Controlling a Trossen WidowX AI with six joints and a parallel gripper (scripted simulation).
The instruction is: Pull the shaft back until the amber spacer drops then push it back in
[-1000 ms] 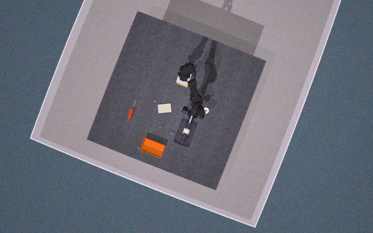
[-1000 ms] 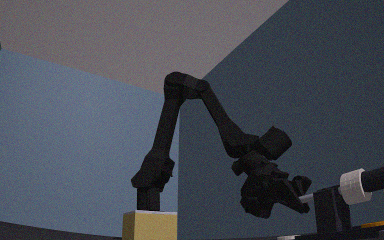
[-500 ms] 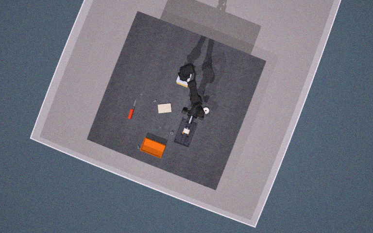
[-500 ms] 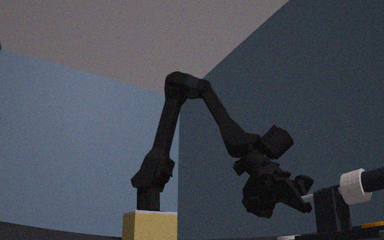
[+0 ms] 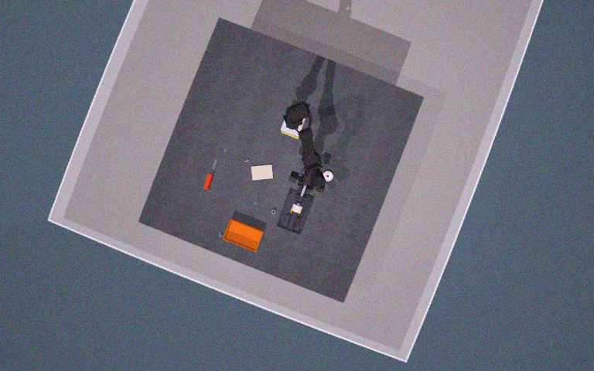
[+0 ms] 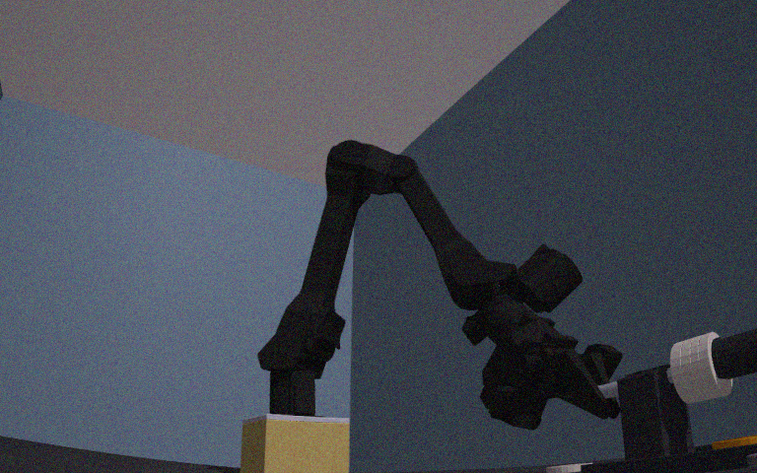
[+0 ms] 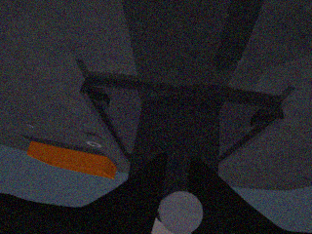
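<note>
The pale grey shaft lies 7 cm ahead of my gripper tip, 1 cm to the right of it and 2 cm above it. Also, from my gripper tip: dark support block: 13 cm ahead, 1 cm to the right, 1 cm below; then white ring: 12 cm behind, 12 cm to the left, 5 cm below; then amber spacer: 12 cm ahead, 1 cm to the right, 4 cm below.
</note>
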